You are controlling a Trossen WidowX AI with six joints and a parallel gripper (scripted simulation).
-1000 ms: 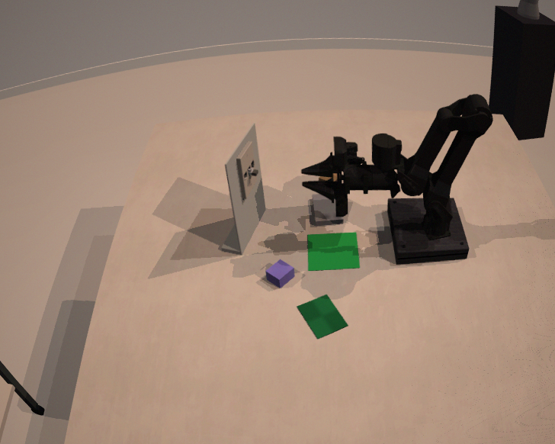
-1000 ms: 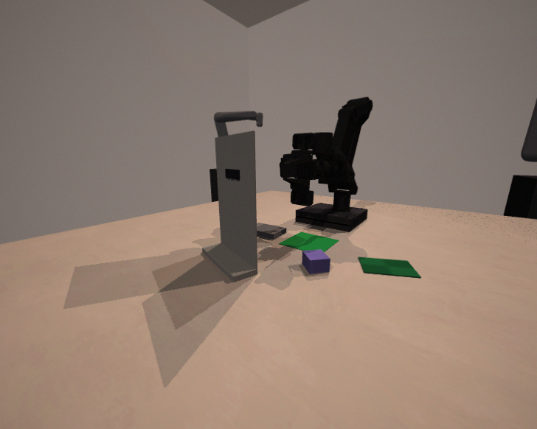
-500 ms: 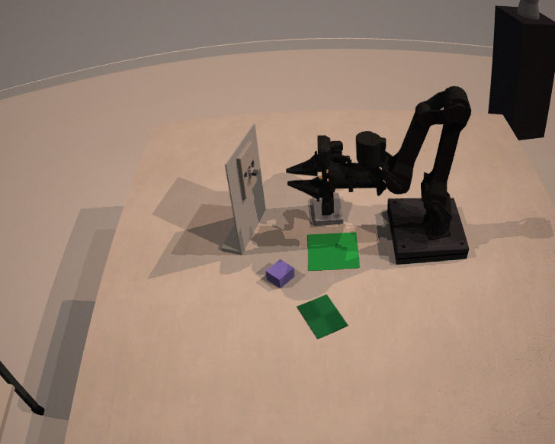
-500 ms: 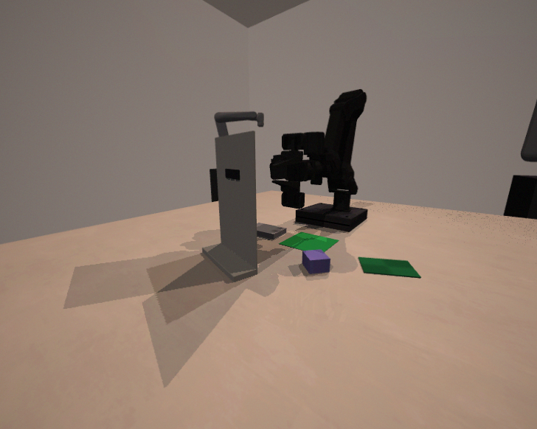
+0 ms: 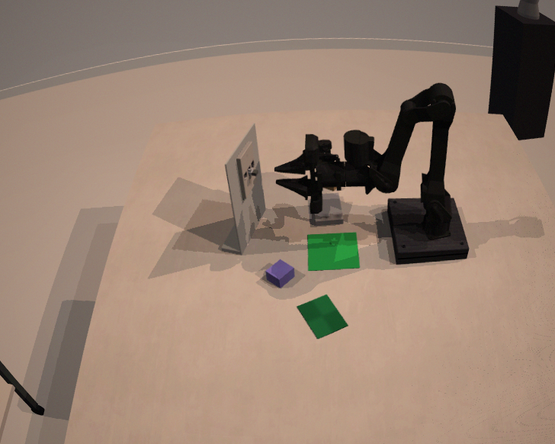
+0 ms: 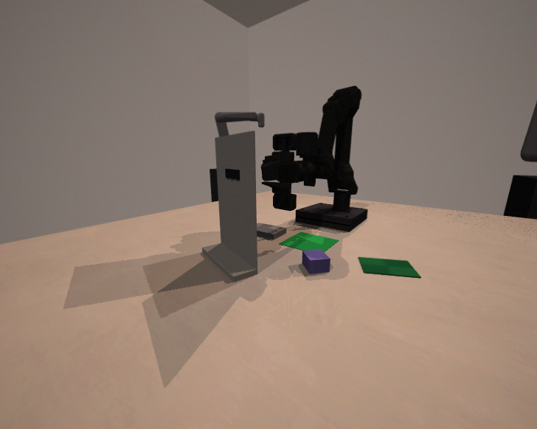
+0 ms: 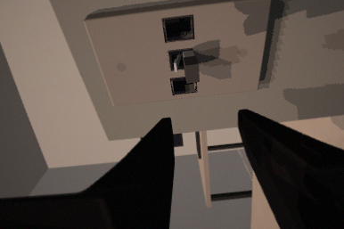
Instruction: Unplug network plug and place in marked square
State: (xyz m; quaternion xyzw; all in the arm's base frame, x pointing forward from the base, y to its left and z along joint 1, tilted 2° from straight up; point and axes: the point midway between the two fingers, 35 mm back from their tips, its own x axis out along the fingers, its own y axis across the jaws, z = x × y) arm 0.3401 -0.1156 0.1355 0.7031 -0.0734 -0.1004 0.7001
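The grey network plug is 50 mm ahead of my gripper tip, 30 mm to the right of it and 10 mm above it. From my gripper tip the other things lie so: grey upright panel (70 mm ahead, 60 mm below, 40 mm to the right); then flat grey block (180 mm below, 130 mm behind, 60 mm to the right); then purple cube (170 mm below, 140 mm to the left, 30 mm ahead).
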